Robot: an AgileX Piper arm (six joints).
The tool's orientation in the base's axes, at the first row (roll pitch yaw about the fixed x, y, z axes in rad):
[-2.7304, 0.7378, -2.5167]
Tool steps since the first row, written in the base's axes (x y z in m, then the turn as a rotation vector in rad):
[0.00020, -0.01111, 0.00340, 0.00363, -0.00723, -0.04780]
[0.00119, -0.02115, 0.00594, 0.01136, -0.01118, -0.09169]
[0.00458, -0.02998, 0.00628, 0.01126, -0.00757, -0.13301]
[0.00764, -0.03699, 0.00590, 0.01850, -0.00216, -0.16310]
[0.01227, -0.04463, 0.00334, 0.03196, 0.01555, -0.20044]
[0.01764, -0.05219, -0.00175, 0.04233, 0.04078, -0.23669]
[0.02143, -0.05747, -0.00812, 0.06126, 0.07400, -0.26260]
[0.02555, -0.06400, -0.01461, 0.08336, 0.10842, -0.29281]
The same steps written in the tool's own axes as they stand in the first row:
[0.00240, -0.01108, -0.00257, 0.03310, 0.00647, 0.03482]
[0.00445, -0.02119, -0.00393, 0.05970, 0.01343, 0.07012]
[0.00600, -0.03032, -0.00199, 0.08599, 0.02894, 0.09820]
[0.00746, -0.03749, 0.00025, 0.09954, 0.04041, 0.12412]
[0.00971, -0.04509, 0.00511, 0.10892, 0.06312, 0.15998]
[0.01318, -0.05210, 0.01223, 0.11616, 0.09327, 0.19310]
[0.01748, -0.05618, 0.01913, 0.10784, 0.12483, 0.22578]
[0.02220, -0.06145, 0.02632, 0.10000, 0.15773, 0.26374]

